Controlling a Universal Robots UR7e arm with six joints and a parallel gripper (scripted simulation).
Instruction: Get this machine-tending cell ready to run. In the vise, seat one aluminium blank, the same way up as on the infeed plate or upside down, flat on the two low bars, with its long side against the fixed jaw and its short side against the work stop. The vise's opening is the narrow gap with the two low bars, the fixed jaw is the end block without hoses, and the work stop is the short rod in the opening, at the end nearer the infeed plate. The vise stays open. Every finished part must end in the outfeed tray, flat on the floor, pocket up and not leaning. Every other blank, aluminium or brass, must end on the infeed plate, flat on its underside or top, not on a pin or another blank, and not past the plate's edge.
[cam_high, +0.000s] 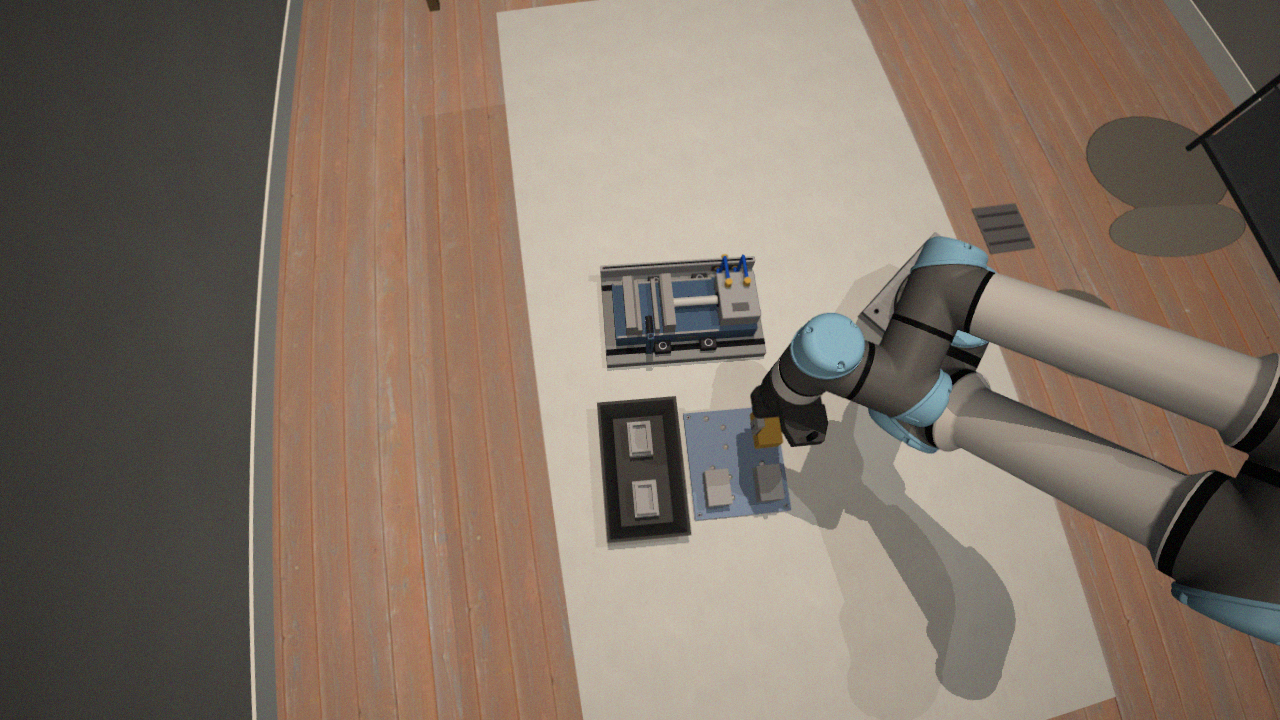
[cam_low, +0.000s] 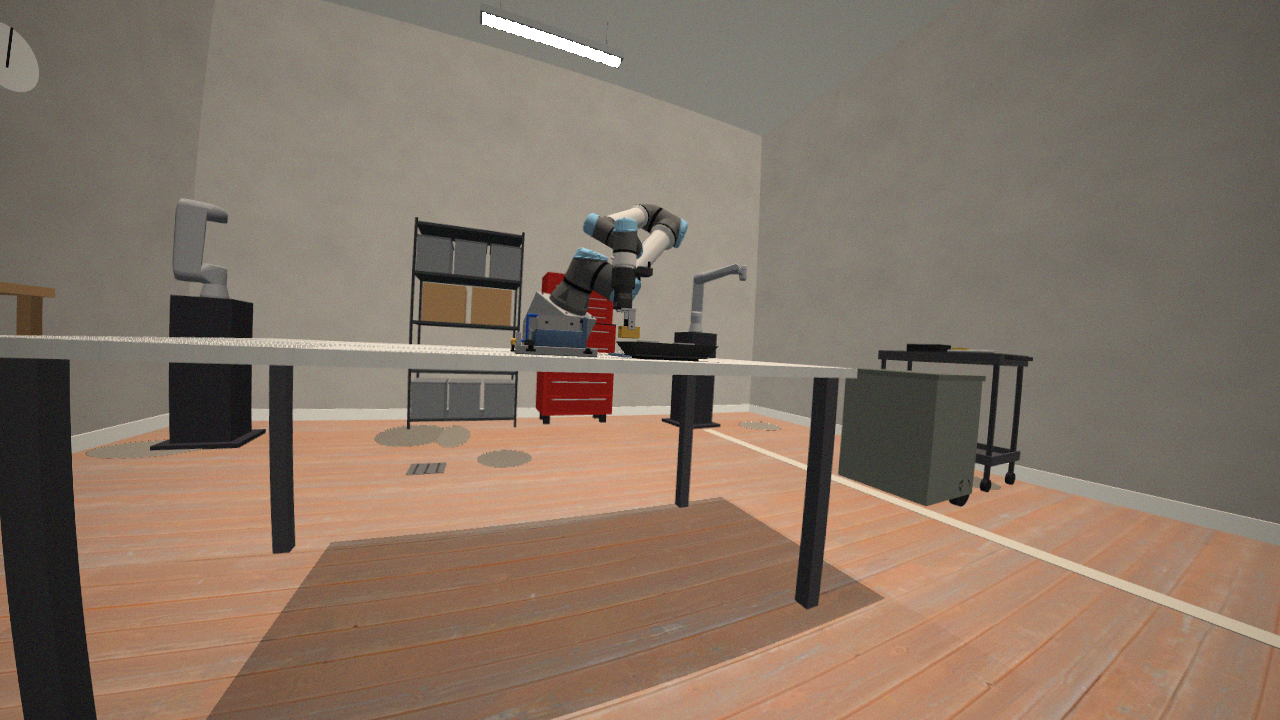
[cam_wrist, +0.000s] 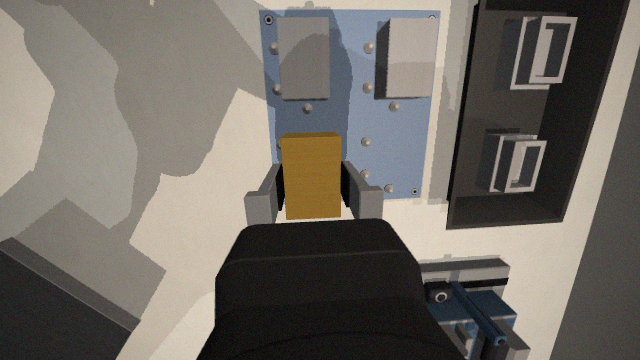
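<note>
The blue infeed plate lies 100 mm below my hand, 50 mm ahead of it and 30 mm to the left of it. From my hand the other things lie so: black work stop rod 230 mm to the right, 140 mm ahead, 10 mm below; then brass blank 30 mm below; then moving jaw 270 mm to the right, 100 mm ahead, 20 mm below.
</note>
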